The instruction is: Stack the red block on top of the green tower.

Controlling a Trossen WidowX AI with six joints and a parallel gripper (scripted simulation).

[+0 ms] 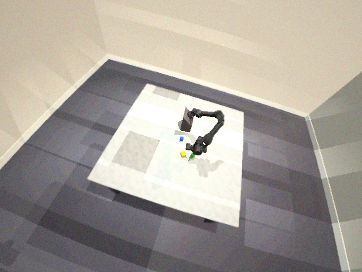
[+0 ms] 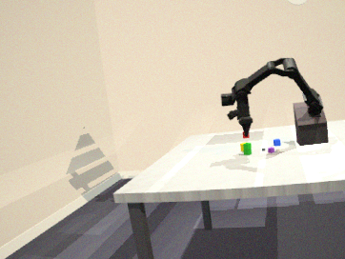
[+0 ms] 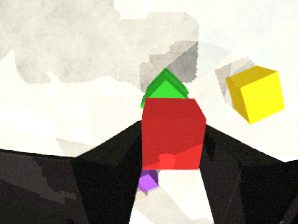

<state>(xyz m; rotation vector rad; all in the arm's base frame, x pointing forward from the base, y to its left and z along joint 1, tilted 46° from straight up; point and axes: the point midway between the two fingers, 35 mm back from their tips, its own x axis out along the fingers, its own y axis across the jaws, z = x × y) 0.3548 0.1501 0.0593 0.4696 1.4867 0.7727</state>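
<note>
My gripper tip is 2 cm short of the yellow block, 9 cm to the left of it and 7 cm above it. The rest, counted from my gripper tip: red block 1 cm above; purple block 12 cm behind, 8 cm below; blue block 15 cm behind, 15 cm to the right, 8 cm below.
</note>
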